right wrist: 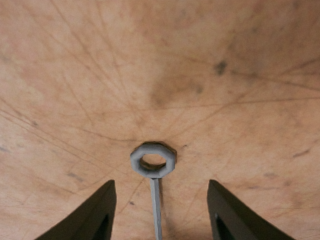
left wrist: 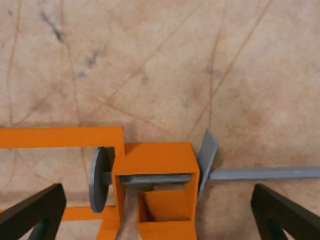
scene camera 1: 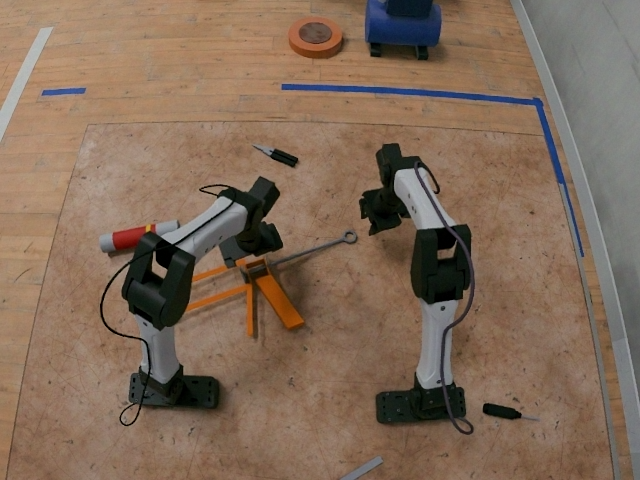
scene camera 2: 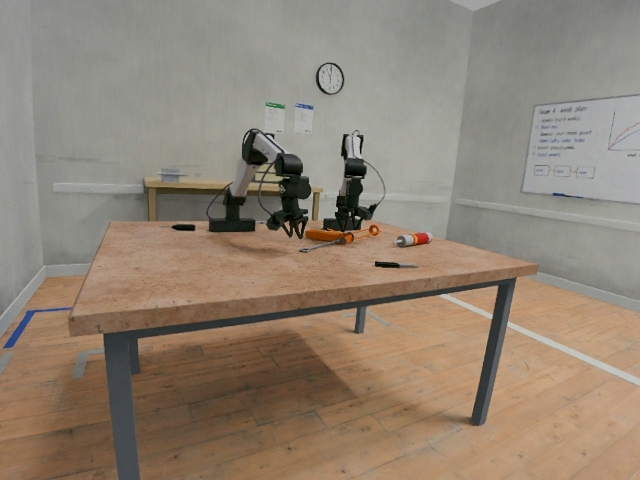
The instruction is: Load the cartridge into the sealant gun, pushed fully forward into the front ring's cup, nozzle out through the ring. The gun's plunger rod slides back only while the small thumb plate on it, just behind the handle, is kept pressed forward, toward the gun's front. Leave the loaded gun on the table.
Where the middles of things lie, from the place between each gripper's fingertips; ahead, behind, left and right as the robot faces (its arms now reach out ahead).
Scene:
The thumb plate (left wrist: 209, 145) is 50 mm below my left hand (scene camera 1: 253, 257) and 30 mm to the right of it. From my left hand the other things lie so: cartridge (scene camera 1: 125, 239) (290 mm to the left, 60 mm ahead, 40 mm below); then orange sealant gun (scene camera 1: 275, 296) (50 mm behind, 40 mm below, 30 mm to the right).
My right hand (scene camera 1: 367, 226) is 100 mm past the thumb plate, 250 mm to the right of it and 40 mm above it. The rest, counted from my right hand: cartridge: 50 mm behind, 570 mm to the left, 40 mm below; then orange sealant gun: 150 mm behind, 250 mm to the left, 40 mm below.

